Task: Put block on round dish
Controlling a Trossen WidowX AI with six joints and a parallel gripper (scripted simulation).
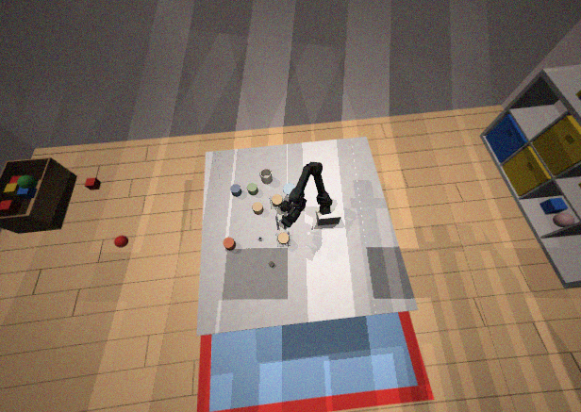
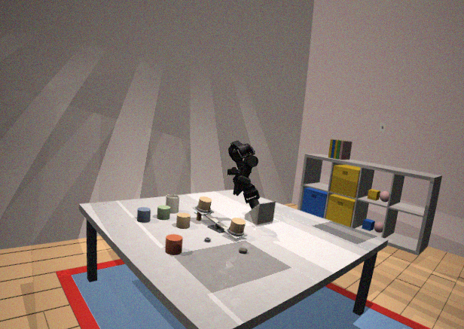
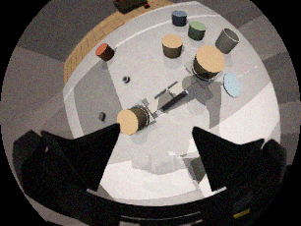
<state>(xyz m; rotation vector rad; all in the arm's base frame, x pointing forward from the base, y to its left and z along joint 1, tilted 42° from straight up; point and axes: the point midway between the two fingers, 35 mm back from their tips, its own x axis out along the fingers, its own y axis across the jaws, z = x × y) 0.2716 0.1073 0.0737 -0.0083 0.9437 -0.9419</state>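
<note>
Right now my gripper tip is 5 cm short of the grey-green block, 7 cm to the right of it and 16 cm above it. From my gripper tip the other things lie so: small balance 5 cm ahead, 6 cm to the right, 17 cm below; dark ring 20 cm ahead, 2 cm to the left, 19 cm below; red-brown cup 39 cm ahead, 16 cm below.
</note>
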